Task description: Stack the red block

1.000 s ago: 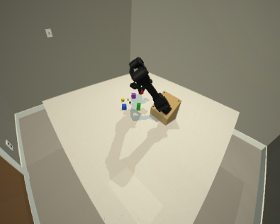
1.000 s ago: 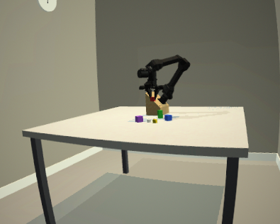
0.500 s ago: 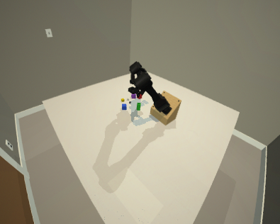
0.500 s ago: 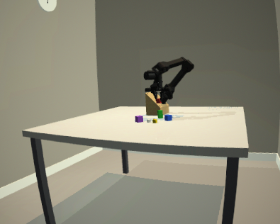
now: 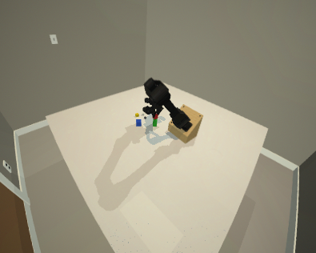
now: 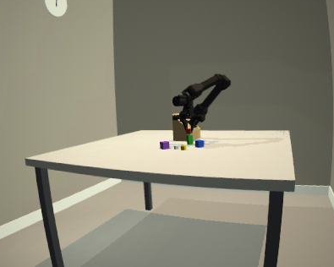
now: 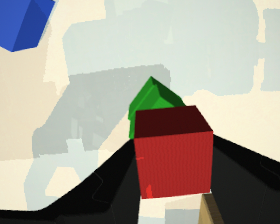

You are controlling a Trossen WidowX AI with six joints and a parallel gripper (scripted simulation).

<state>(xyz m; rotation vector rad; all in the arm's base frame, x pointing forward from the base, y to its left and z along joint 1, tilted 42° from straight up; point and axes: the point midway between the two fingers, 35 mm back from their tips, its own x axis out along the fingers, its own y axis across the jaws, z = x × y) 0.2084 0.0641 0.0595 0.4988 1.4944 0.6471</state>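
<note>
Right now my gripper tip is 11 cm short of the small grey piece, 1 cm to the right of it and 7 cm above it. The rest, counted from my gripper tip: red block: 1 cm above; then blue block: 7 cm ahead, 10 cm to the left, 5 cm below; then yellow block: 17 cm ahead, 5 cm to the left, 6 cm below.
</note>
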